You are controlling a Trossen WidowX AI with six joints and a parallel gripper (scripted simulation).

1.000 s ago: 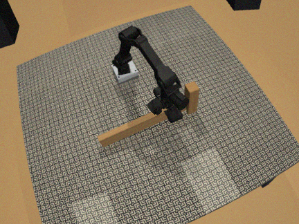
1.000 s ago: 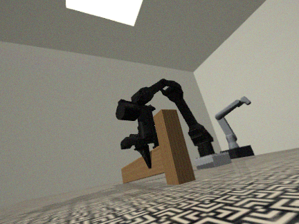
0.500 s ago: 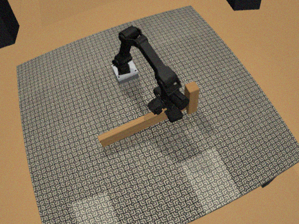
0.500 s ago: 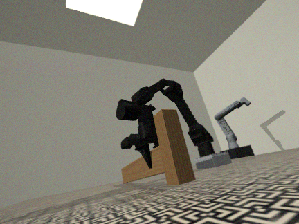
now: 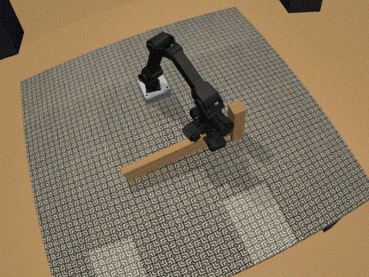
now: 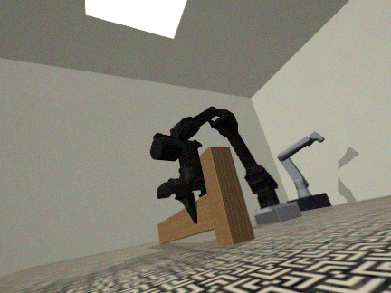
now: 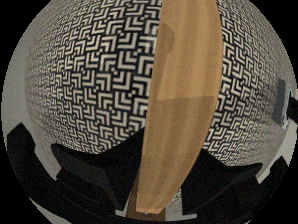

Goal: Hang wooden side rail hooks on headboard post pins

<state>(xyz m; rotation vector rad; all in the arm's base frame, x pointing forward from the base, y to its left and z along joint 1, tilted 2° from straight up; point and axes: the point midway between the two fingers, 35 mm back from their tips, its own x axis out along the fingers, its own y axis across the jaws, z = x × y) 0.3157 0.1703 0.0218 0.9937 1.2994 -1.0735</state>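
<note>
The headboard post lies 11 cm to the left of my gripper tip, 4 cm above it and 3 cm behind it.
</note>
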